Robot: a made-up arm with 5 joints.
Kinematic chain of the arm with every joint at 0, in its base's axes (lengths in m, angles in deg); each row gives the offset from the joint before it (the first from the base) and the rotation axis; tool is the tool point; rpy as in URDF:
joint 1: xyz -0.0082 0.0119 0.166 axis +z
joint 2: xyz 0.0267 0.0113 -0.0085 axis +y
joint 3: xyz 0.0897 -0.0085 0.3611 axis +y
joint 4: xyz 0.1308 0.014 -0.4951 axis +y
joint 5: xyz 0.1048 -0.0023 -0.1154 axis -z
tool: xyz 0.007 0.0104 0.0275 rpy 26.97 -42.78 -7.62
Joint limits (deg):
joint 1: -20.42..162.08
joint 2: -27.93..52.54
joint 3: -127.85..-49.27
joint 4: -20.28..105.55
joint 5: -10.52..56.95
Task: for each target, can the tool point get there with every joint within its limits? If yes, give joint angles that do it. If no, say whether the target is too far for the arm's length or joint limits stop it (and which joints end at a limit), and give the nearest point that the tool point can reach.
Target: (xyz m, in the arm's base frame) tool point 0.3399 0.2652 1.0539
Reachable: yes | joints 33.77 -10.95 -113.26 16.48 43.95
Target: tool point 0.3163 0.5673 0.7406
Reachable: yes | joints 57.46 -13.11 -85.82 58.64 -2.19
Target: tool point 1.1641 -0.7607 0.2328
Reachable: no: too far | nearest point 0.9572 -0.3323 0.2579 | short by 0.476 m
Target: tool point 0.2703 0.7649 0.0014
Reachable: yes | joints 68.20 35.10 -63.81 2.77 24.58
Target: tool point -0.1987 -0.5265 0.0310
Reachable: no: joint limits stop it (at a limit: joint 1, joint 2, joint 3, joint 4, joint 5) | nearest point -0.3508 0.0953 -0.2714 | short by 0.708 m
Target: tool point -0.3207 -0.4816 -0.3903
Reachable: no: joint limits stop it (at a limit: joint 1, joint 2, joint 3, joint 4, joint 5) | nearest point -0.3508 0.0953 -0.2714 | short by 0.590 m
